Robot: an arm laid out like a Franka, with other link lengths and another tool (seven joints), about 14 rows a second.
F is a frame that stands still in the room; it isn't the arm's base.
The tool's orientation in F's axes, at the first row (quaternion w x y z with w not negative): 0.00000, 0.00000, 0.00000, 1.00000
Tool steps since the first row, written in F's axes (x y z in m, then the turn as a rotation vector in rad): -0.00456, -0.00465, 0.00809, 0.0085, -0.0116, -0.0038; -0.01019, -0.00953, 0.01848, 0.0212, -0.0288, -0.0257; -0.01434, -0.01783, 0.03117, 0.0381, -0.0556, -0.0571; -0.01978, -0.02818, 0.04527, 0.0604, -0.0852, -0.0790; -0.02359, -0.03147, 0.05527, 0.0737, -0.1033, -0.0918
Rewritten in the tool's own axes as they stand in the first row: 0.00456, 0.00465, 0.00809, -0.0085, 0.0116, -0.0038; 0.01019, 0.00953, 0.01848, -0.0212, 0.0288, -0.0257; 0.01434, 0.01783, 0.03117, -0.0381, 0.0556, -0.0571; 0.01978, 0.02818, 0.04527, -0.0604, 0.0852, -0.0790; 0.02359, 0.03147, 0.05527, -0.0737, 0.1033, -0.0918
